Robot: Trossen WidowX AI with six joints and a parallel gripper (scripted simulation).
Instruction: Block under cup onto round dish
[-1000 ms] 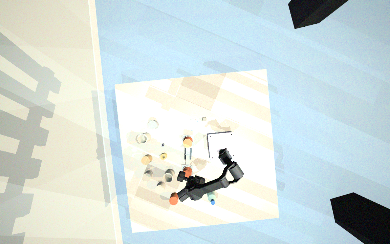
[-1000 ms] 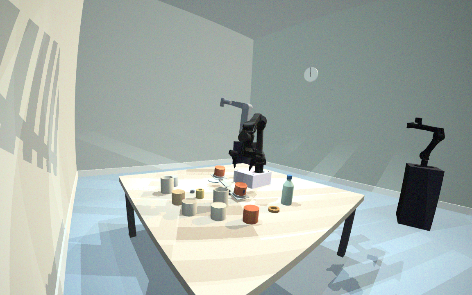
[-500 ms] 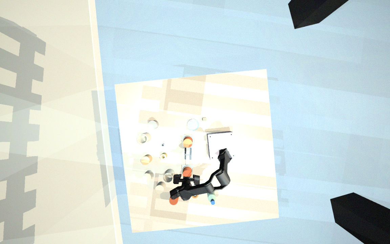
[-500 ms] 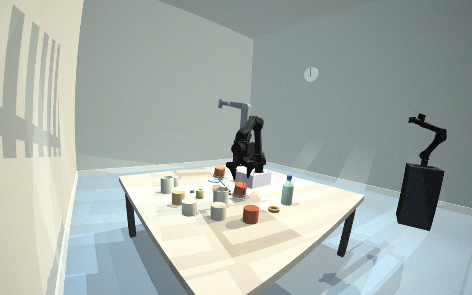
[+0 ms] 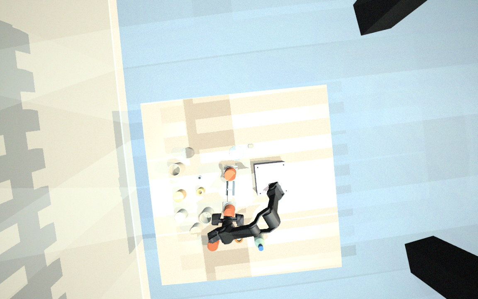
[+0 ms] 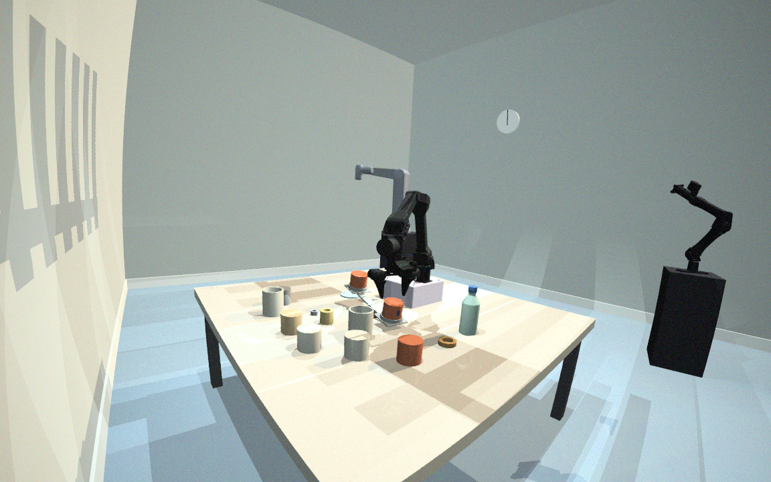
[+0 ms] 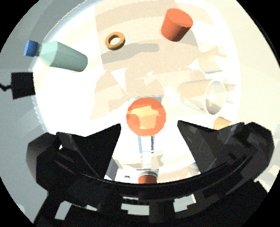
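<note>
Now: gripper tip 7 cm above the pale grey-blue block and 1 cm past it. From my gripper tip the other things lie so: bottle 23 cm to the left, 15 cm behind; then round white dish 36 cm to the right, 15 cm behind, 10 cm below; then orange ring 23 cm to the left, 10 cm below, 1 cm behind.
</note>
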